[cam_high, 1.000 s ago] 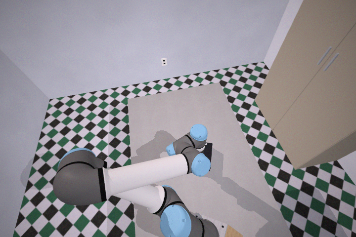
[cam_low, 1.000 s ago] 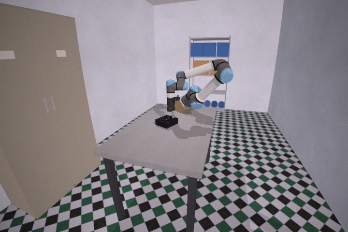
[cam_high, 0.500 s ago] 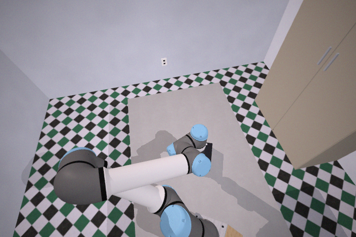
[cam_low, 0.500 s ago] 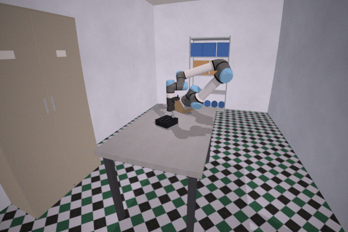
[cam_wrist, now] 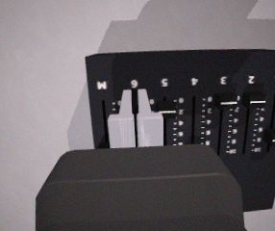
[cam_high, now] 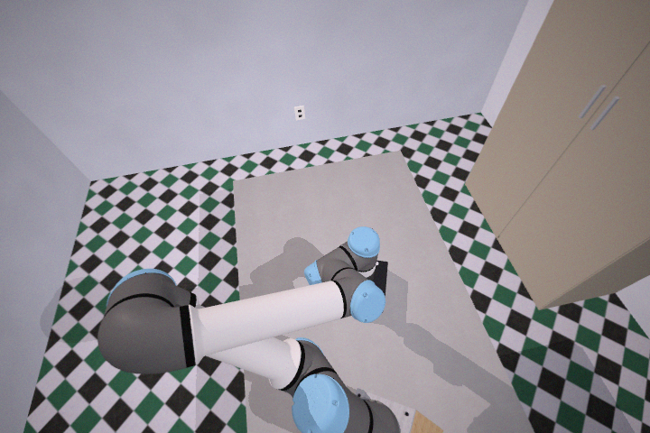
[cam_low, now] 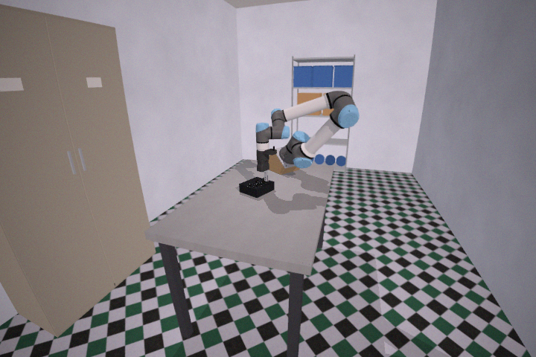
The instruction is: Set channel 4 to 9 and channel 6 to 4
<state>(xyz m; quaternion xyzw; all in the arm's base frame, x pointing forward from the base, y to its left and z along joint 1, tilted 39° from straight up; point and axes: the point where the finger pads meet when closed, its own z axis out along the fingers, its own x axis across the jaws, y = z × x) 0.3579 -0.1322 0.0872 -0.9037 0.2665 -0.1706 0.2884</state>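
My gripper is now 10 mm past the channel 6 cap, 10 mm to the left of it and 10 mm above it. Round my hand: channel 3 cap: 60 mm ahead, 30 mm to the right, 10 mm below; master cap: 40 mm behind, 20 mm to the right, 10 mm below; channel 5 cap: 20 mm ahead, 10 mm to the right, 10 mm below.
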